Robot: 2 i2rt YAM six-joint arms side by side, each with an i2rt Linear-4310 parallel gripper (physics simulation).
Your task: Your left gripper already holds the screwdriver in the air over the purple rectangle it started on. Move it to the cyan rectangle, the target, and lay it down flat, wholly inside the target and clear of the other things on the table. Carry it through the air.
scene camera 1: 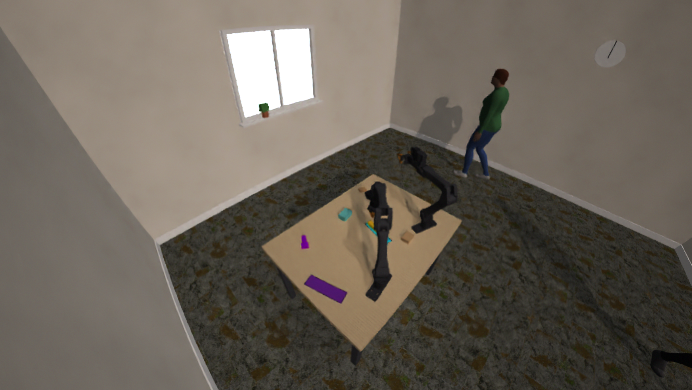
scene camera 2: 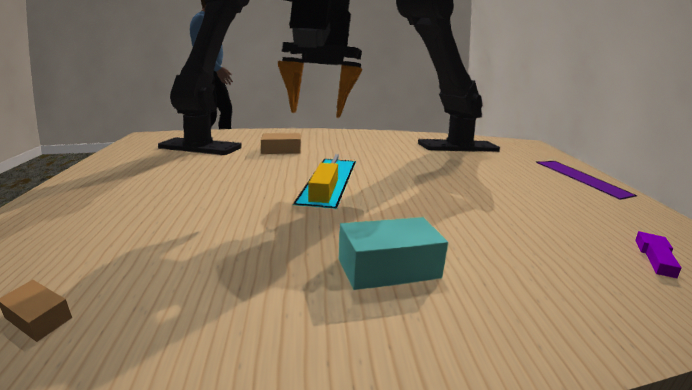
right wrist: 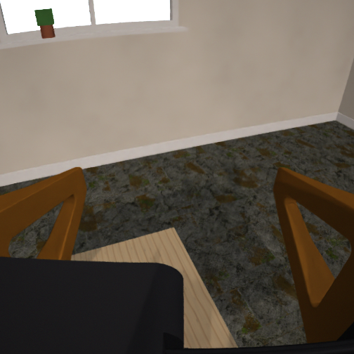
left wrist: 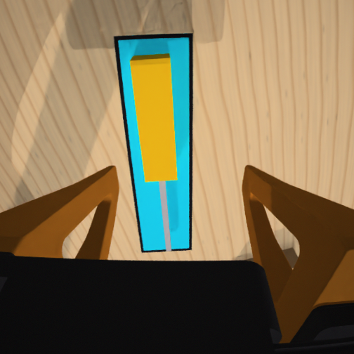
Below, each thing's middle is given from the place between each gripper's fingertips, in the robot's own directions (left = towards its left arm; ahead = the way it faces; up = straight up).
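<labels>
Cyan rectangle point(scene camera 2: 345, 167): my left hand is 5 cm past it, 3 cm to the right of it and 11 cm above it. Counted from my left hand, the purple rectangle point(scene camera 2: 591, 181) is 58 cm to the left, 6 cm behind and 11 cm below; the teal block point(scene camera 2: 380, 253) is 23 cm ahead, 6 cm to the left and 9 cm below.
Cyan rectangle: my right hand is 11 cm past it, 43 cm to the right of it and 41 cm above it. Counted from my right hand, the purple rectangle is 12 cm behind, 98 cm to the left and 41 cm below; the teal block is 16 cm ahead, 46 cm to the left and 39 cm below.
</labels>
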